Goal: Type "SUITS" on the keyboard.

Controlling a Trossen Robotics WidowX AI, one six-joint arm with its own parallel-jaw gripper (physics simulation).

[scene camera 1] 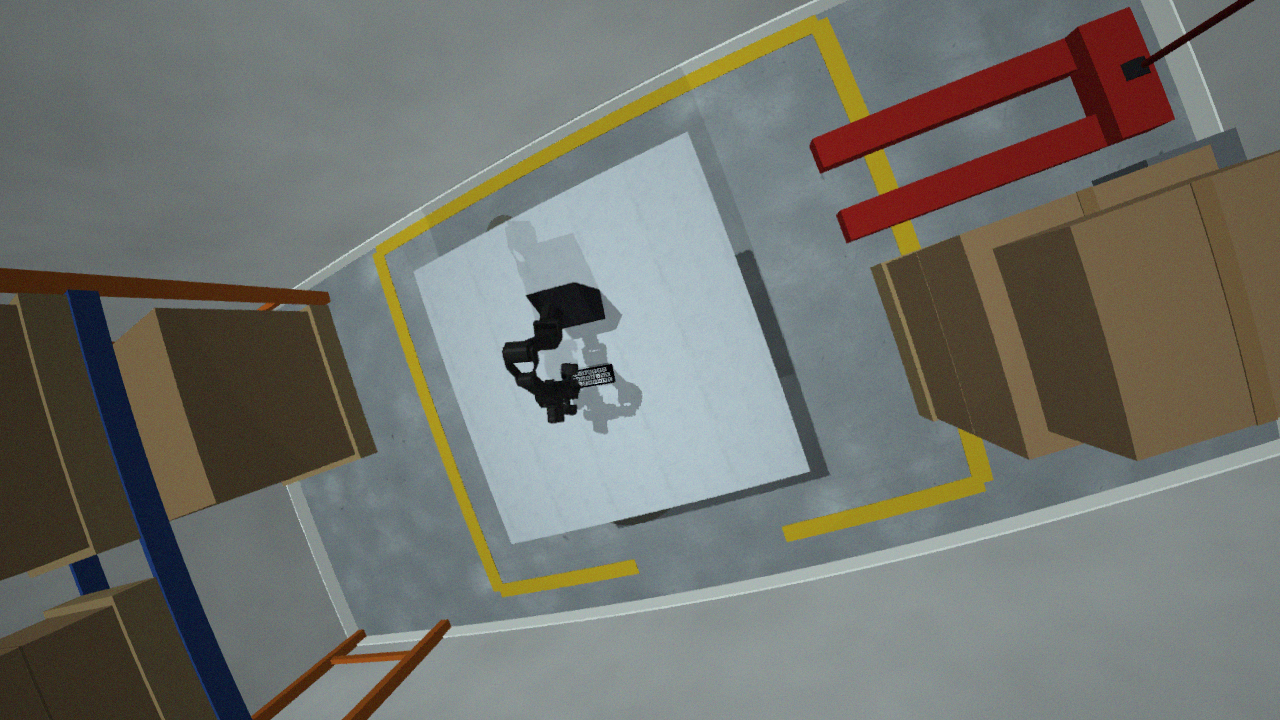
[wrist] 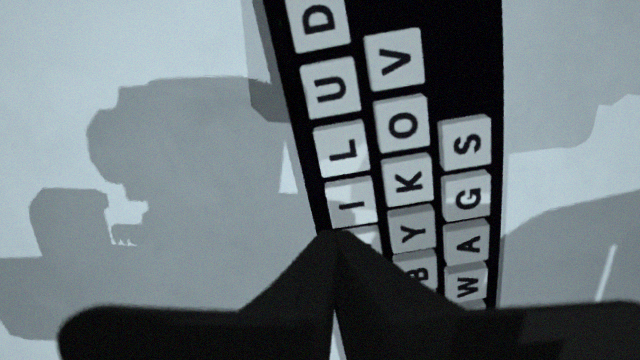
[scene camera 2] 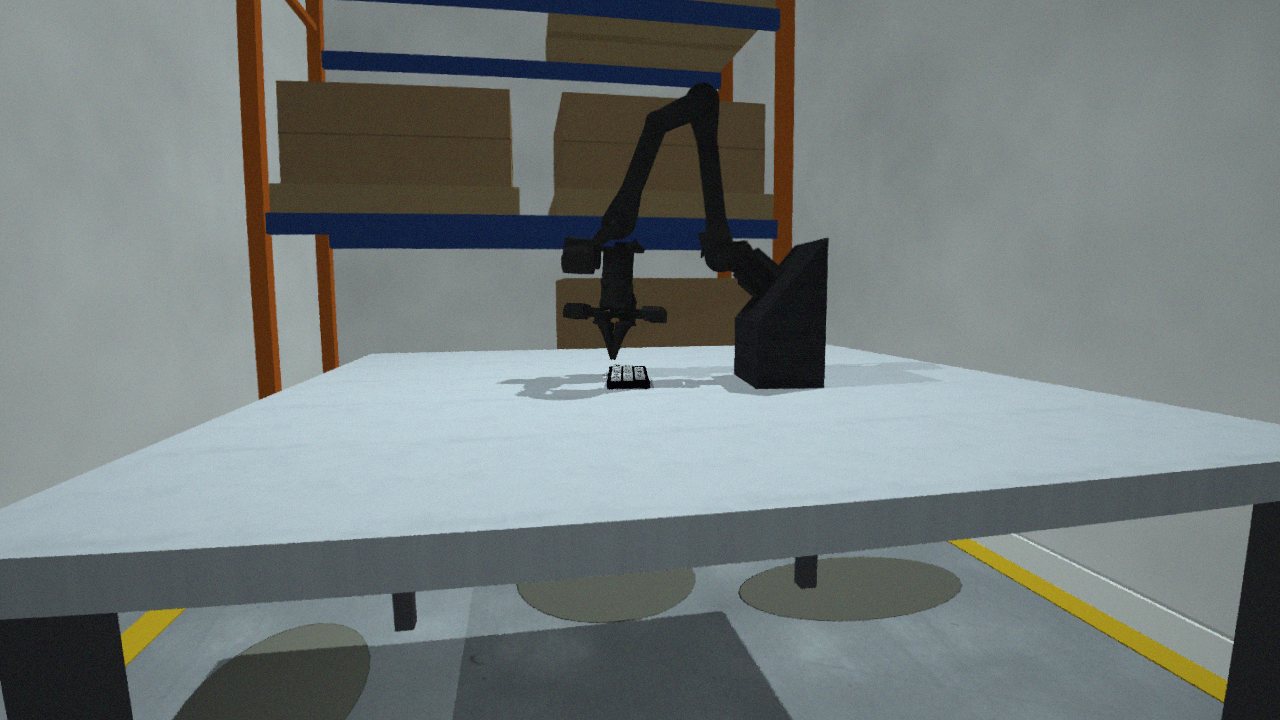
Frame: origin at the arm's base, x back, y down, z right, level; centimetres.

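Seen in the pictures: gripper, fingertip midpoint: [scene camera 1: 579,386] [wrist: 333,243] [scene camera 2: 612,359]; arm's base at its link origin: [scene camera 1: 550,310] [scene camera 2: 769,282].
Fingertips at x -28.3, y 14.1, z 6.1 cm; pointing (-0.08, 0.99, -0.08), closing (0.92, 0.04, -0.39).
Pixels of each thing's top centre, then the offset from my fingertips to it. Level surfaces: height alone.
- black keyboard at its top centre: [wrist: 416,265] [scene camera 2: 627,370] [scene camera 1: 586,377] dx +2.2, dy +1.7, dz -3.3 cm
- S key at its top centre: [wrist: 467,145] dx +5.1, dy +1.7, dz +0.9 cm
- U key at its top centre: [wrist: 331,89] dx +1.5, dy +1.7, dz +4.2 cm
- I key at its top centre: [wrist: 351,205] dx +0.8, dy +1.7, dz +0.1 cm
- white table at its surface level: dy +3.5 cm
The black keyboard [scene camera 1: 595,374] [scene camera 2: 628,385] [wrist: 465,60] lies flat on the white table, with pale letter keys in three rows. In the wrist view the S key [wrist: 466,142], the U key [wrist: 331,87] and the I key [wrist: 351,202] show. A T key cannot be made out. My gripper [scene camera 2: 613,357] [wrist: 333,243] is shut and empty, pointing down. In the wrist view its tips cover part of a key just below the I key, in the row of D, U, L and I. In scene camera 2 the tips hang a little above the keyboard.
The arm's black base [scene camera 1: 569,304] [scene camera 2: 783,322] stands on the white table [scene camera 1: 680,376] [scene camera 2: 626,474]. Shadows of the arm fall across the table. Off the table are a red pallet jack [scene camera 1: 1109,80], cardboard boxes [scene camera 1: 1154,331] [scene camera 2: 393,134] and an orange and blue rack [scene camera 1: 134,420] [scene camera 2: 255,197].
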